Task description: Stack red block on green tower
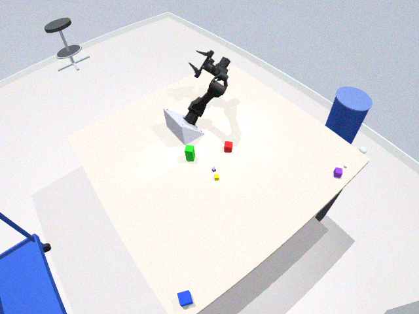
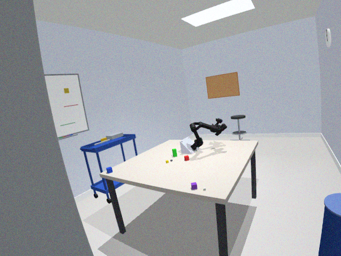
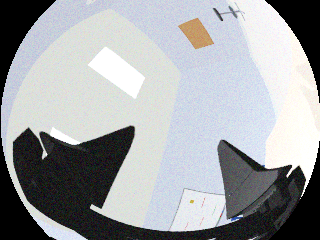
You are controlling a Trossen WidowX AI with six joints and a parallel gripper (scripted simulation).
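The red block is 50 cm ahead of my gripper tip, 28 cm below it and 15 cm to the right of it. From my gripper tip the other things lie so: grey cube 56 cm ahead, 30 cm to the right, 29 cm below; then yellow cube 61 cm ahead, 32 cm to the right, 29 cm below; then purple cube 101 cm ahead, 28 cm below, 17 cm to the left.
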